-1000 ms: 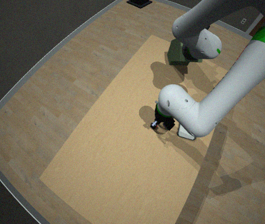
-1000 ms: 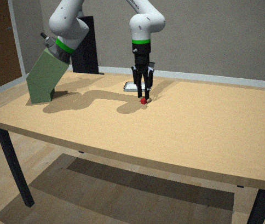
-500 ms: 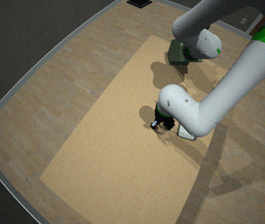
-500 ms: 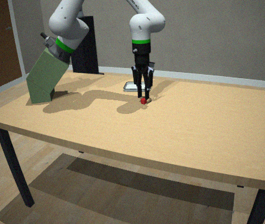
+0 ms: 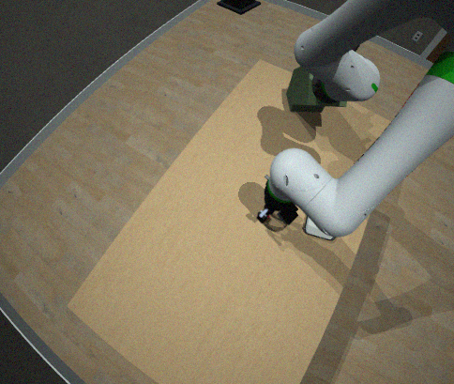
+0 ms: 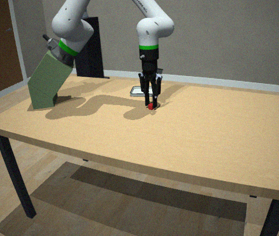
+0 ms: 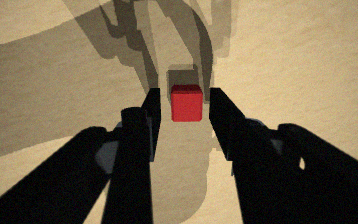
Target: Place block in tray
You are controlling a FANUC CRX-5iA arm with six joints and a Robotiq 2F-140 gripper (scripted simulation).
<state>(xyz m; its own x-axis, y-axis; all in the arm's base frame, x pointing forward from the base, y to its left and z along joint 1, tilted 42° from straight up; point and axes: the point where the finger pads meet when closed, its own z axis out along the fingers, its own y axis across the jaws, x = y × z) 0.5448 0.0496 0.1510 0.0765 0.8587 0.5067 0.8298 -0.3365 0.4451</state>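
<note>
The red block lies 3 cm below my hand. The rest, counted from my hand: white tray 15 cm behind, 18 cm to the left, 3 cm below.
</note>
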